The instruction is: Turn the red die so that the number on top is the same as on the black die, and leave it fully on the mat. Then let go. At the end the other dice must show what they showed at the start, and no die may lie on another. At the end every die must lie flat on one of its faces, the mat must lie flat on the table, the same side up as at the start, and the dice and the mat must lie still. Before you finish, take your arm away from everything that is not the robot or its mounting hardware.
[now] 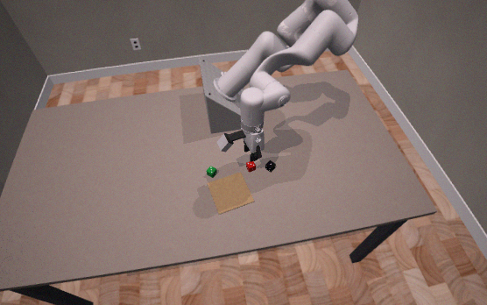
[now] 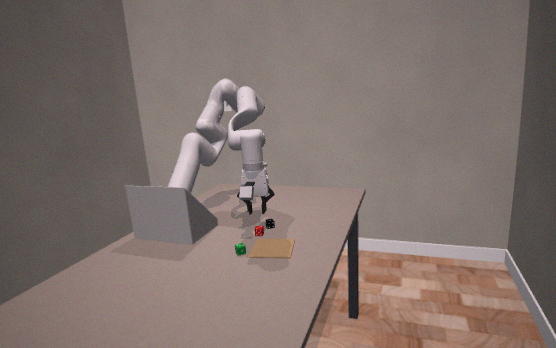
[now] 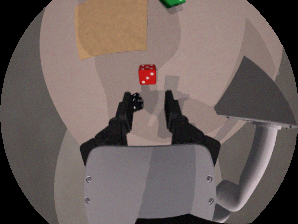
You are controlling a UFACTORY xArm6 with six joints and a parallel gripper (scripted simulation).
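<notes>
The red die lies 90 mm below my hand. Round my hand: black die (90 mm below, 80 mm to the left, 20 mm ahead); green die (160 mm to the right, 90 mm below, 20 mm behind); tan mat (110 mm to the right, 110 mm below, 80 mm ahead).
</notes>
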